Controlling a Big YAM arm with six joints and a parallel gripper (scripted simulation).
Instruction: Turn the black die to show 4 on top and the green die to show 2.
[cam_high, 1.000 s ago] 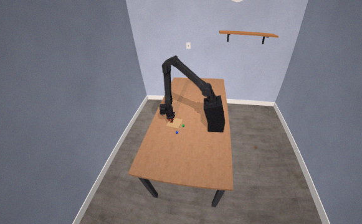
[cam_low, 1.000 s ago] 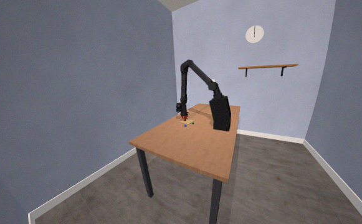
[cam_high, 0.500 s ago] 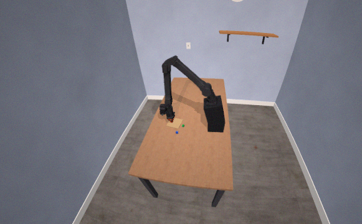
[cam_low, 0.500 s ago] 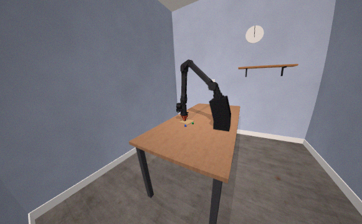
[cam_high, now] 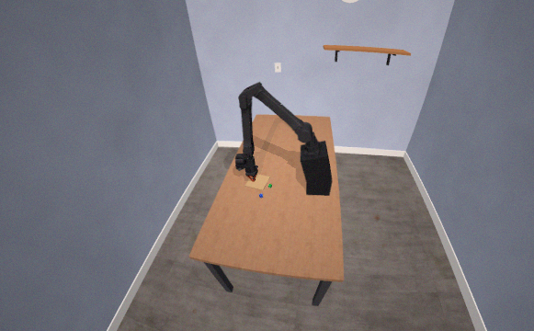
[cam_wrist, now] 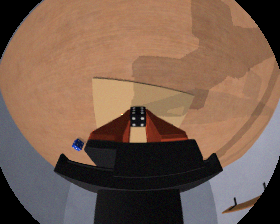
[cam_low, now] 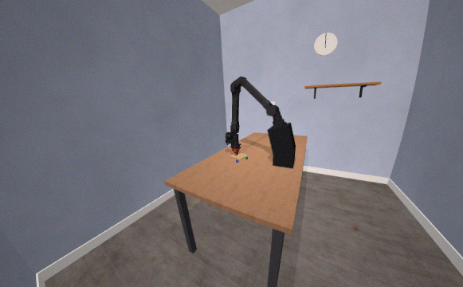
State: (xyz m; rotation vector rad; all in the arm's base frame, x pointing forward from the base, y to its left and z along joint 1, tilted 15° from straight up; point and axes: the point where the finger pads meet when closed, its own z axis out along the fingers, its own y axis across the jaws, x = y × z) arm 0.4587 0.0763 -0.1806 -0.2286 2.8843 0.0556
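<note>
Right now the black die is right at my hand. Also, from my hand: green die: 14 cm behind, 2 cm to the left, 1 cm below; then blue die: 12 cm to the left, 11 cm behind, 1 cm below; then tan mat: 3 cm behind, 1 cm below.
</note>
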